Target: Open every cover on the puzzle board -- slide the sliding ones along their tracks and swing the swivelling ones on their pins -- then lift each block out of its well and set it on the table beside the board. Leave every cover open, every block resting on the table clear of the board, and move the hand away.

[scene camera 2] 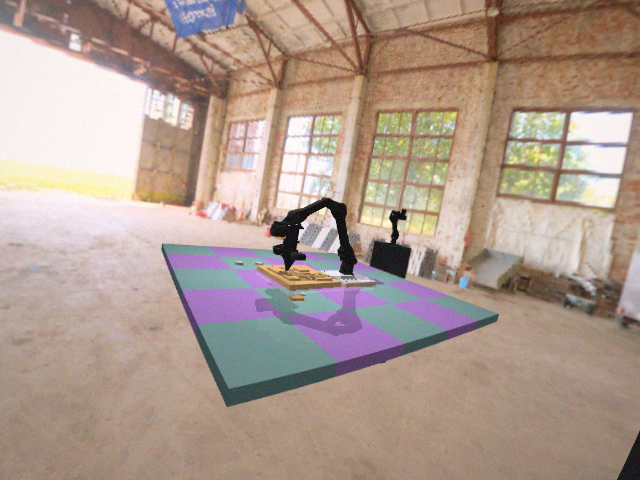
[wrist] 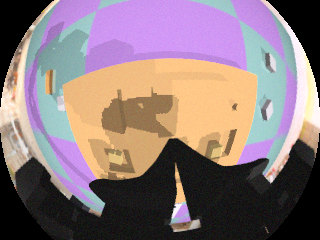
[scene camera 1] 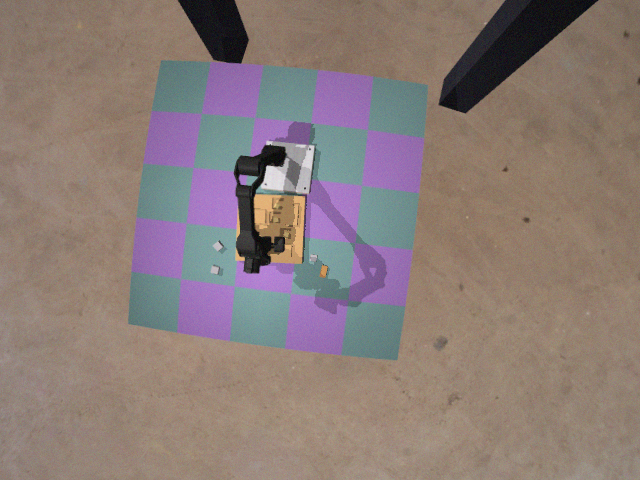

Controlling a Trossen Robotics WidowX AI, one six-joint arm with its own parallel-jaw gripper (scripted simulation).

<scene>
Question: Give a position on a tan puzzle board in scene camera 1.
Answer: At 266,202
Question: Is my gripper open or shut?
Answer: Shut.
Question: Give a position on a tan puzzle board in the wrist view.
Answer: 135,79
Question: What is my gripper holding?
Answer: Nothing.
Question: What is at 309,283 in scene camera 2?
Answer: A tan puzzle board.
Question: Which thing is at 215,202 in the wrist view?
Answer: My gripper.
</scene>
